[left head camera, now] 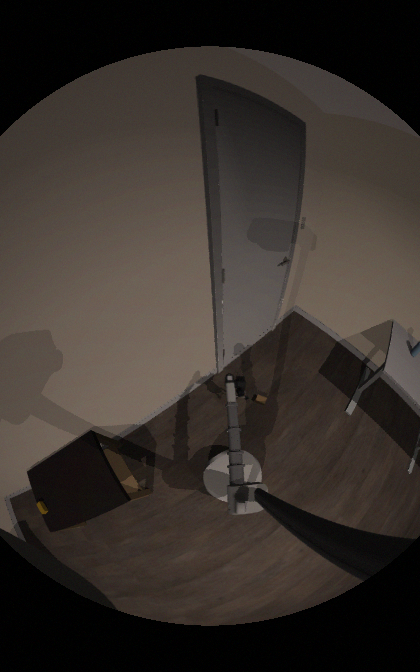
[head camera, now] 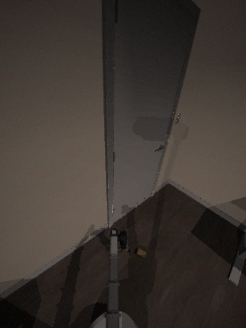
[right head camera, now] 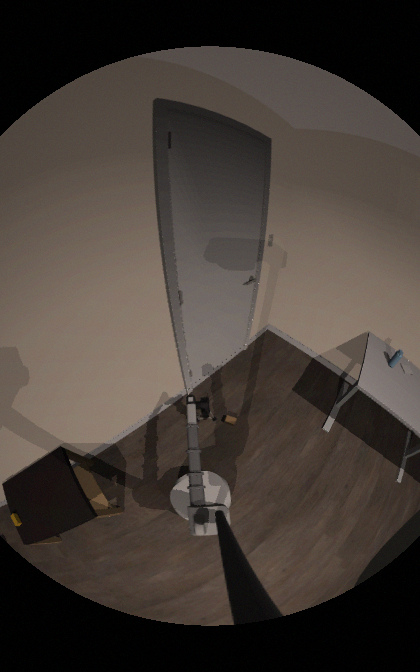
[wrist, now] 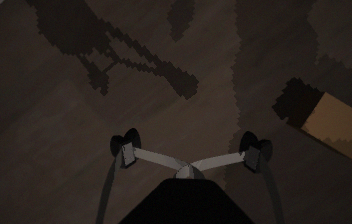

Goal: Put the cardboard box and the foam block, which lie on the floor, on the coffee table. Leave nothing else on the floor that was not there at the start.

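Places are measured from the robot's base along level axes (x right, y ahead, z up), in metres.
Where they show: gripper, between the fingertips: point(left head camera: 237, 399) point(head camera: 122, 252) point(wrist: 189, 142).
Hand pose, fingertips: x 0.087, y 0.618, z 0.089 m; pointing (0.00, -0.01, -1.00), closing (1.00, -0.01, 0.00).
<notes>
Each offset is from my fingertips to the centre of the thing. "spot": to the spot under its first point. Level surfaces: height alone.
The small brown cardboard box @(dx +0.211, dy +0.010, dz -0.092 m) point(head camera: 141, 252) point(left head camera: 259, 399) point(right head camera: 230, 419) point(wrist: 332, 122) lies on the floor near the door, cut off by the right edge of the wrist view. My gripper point(head camera: 125, 250) point(left head camera: 242, 397) point(right head camera: 210, 417) point(wrist: 189, 142) is open and empty above the floor, with the box to the right of its fingers and apart from them. A small yellow block @(dx -1.473, dy -1.162, dz +0.356 m) point(left head camera: 42, 507) point(right head camera: 16, 519), seemingly the foam block, lies near the edge of the dark coffee table @(dz +0.333 m) point(left head camera: 80, 485) point(right head camera: 50, 500) at the lower left.
A grey door @(spot: dx +0.104, dy +0.535, dz +1.394 m) point(head camera: 142, 90) point(left head camera: 255, 200) point(right head camera: 215, 215) stands in the wall beyond the gripper. At the right is a white table point(left head camera: 400, 355) point(right head camera: 382, 380) with metal legs. A blue bottle point(right head camera: 396, 358) lies on it. Arm and gripper shadows cross the floor.
</notes>
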